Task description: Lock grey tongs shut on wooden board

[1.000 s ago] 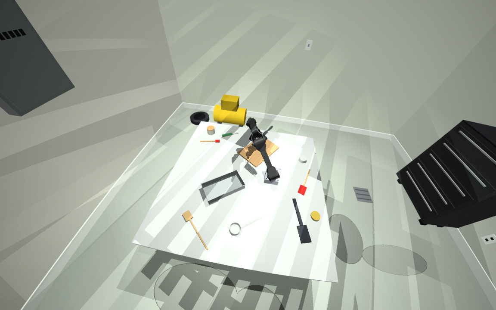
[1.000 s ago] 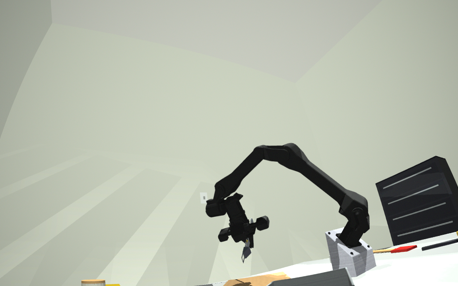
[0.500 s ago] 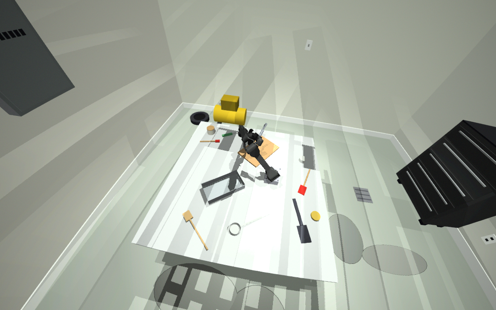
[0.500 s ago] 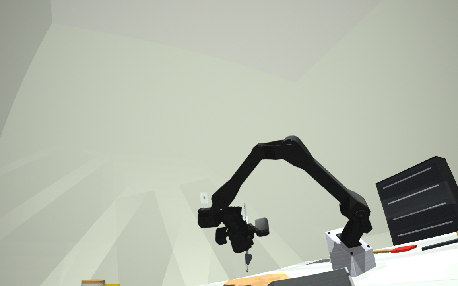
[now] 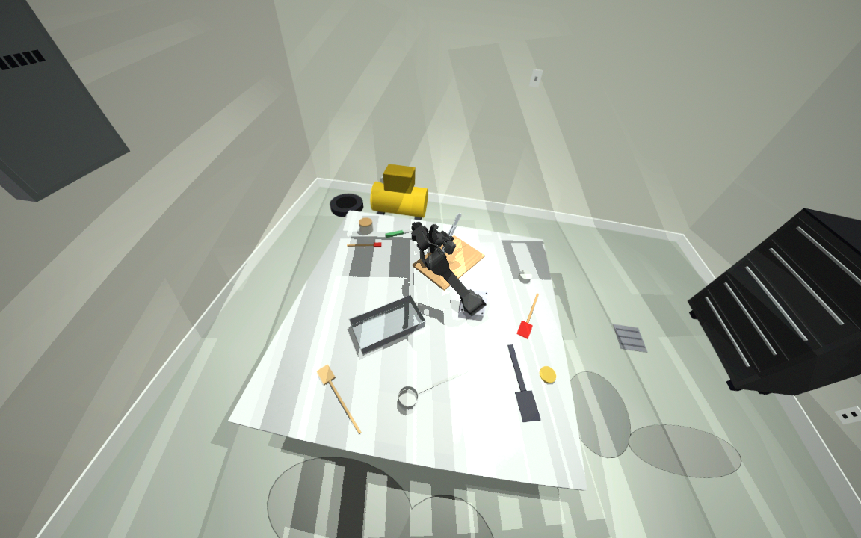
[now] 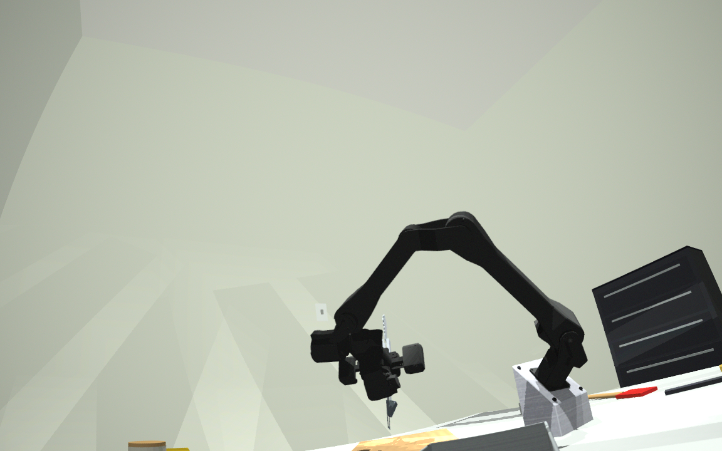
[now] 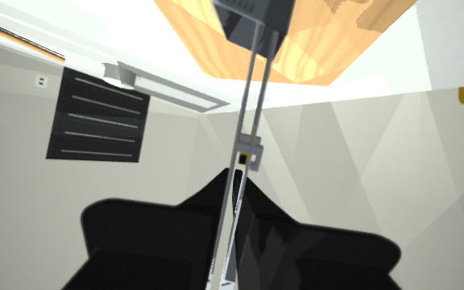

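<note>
The wooden board lies 17 cm below my gripper tip. From my gripper tip the other things lie so: grey roasting tin (49 cm to the left, 19 cm ahead, 15 cm below); red spatula (45 cm behind, 27 cm to the left, 17 cm below); black spatula (60 cm to the left, 43 cm behind, 17 cm below).
</note>
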